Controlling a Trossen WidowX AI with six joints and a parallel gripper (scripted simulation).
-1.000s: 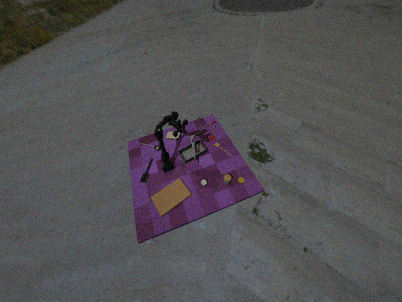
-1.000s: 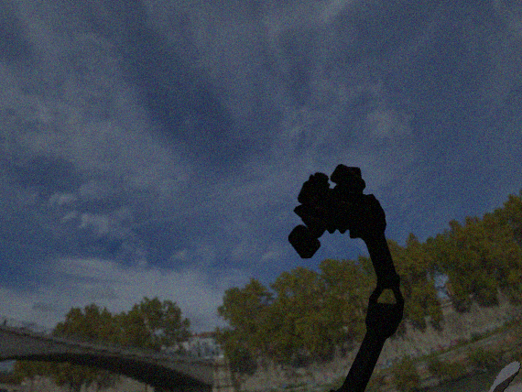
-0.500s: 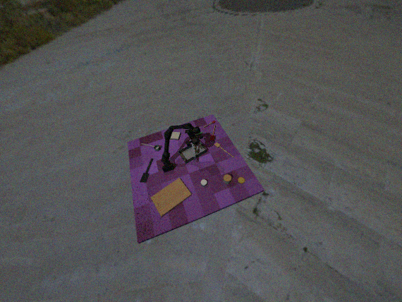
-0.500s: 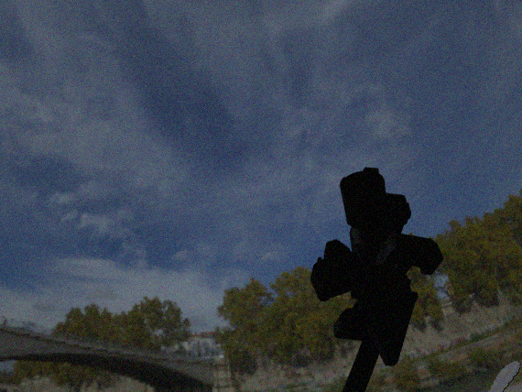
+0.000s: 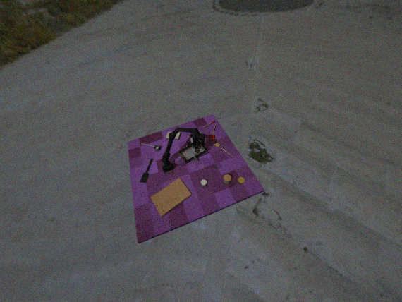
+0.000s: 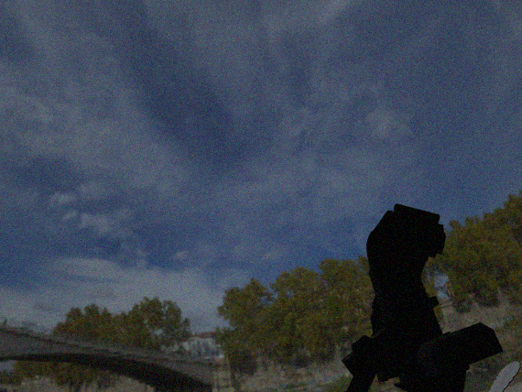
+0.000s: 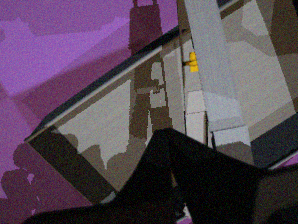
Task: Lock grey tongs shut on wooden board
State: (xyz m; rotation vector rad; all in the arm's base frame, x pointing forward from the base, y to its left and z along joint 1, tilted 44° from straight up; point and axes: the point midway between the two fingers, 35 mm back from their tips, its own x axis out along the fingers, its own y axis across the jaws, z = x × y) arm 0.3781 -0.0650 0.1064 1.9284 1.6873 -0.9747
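Now: the yellow piece 8 cm below my gripper tip, 4 cm behind it and 1 cm to the right of it. Round my gripper tip: roasting tin 11 cm below, 6 cm to the left, 5 cm behind; jar 45 cm to the right, 16 cm ahead, 10 cm below; red-headed tool 31 cm ahead, 23 cm to the left, 13 cm below.
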